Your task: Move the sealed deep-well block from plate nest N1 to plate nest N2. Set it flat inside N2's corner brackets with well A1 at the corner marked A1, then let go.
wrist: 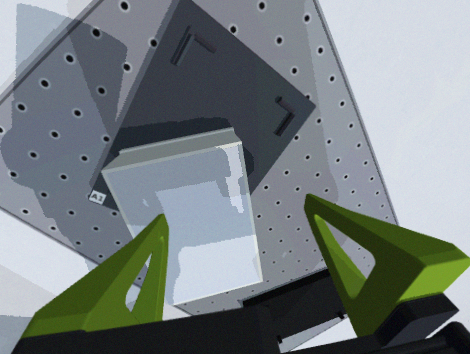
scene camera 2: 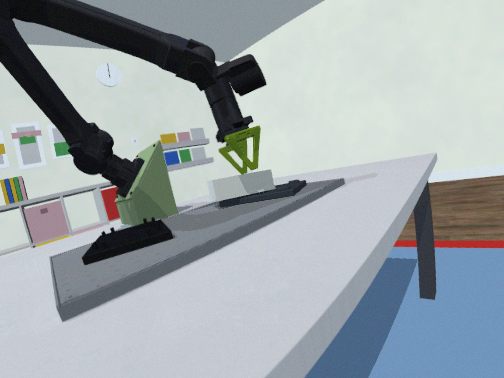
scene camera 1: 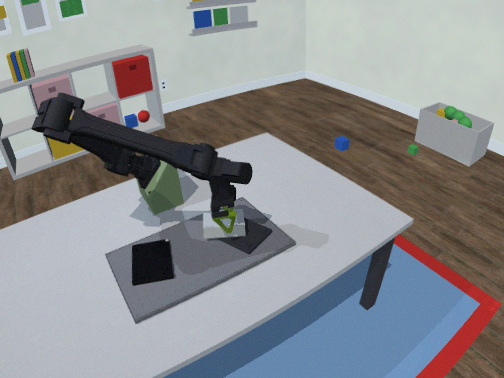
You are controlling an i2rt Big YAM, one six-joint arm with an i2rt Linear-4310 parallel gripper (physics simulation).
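Frame: origin at the arm's base, x back, y left, z down, level; centimetres.
Where they show: gripper, fingertip midpoint: (wrist: 237, 210) (scene camera 2: 249, 171) (scene camera 1: 229, 223); arm's base at its link origin: (scene camera 2: 132, 178) (scene camera 1: 150, 170).
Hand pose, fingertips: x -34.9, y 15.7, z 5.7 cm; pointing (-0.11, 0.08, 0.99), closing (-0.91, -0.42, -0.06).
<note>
Things, the pixels of their top centre, and the offset from my fingertips. Level surfaces: height alone.
- pale block with a clear top, top centre: (wrist: 198, 242) (scene camera 2: 236, 174) (scene camera 1: 223, 217) dx +3.5, dy -0.7, dz -0.1 cm
- dark far nest at its top centre: (wrist: 202, 155) (scene camera 2: 263, 187) (scene camera 1: 239, 229) dx +0.4, dy +3.2, dz +4.2 cm
- white table at its surface level: dz +7.2 cm
The pale block with a clear top (scene camera 1: 211, 231) (scene camera 2: 230, 188) (wrist: 210, 270) sits skewed across the dark far nest (scene camera 1: 257, 236) (wrist: 225, 85). One end overhangs the nest's edge. Two corner brackets and an A1 label show on this nest in the wrist view; the block hides the other side. The black near nest (scene camera 1: 152, 262) (scene camera 2: 125, 241) (wrist: 305, 300) holds no block. I cannot read which nest is N1 or N2. My gripper (scene camera 1: 228, 230) (scene camera 2: 248, 171) (wrist: 237, 210) is open and empty, with green fingertips close above the block, spread wider than its width in the wrist view.
Both nests stand on a grey perforated board (scene camera 1: 121, 280) (scene camera 2: 65, 270) (wrist: 300, 165) on the white table (scene camera 1: 325, 200) (scene camera 2: 280, 260). The green arm base (scene camera 1: 167, 192) (scene camera 2: 150, 195) stands behind the board. The table's front edge runs past the board.
</note>
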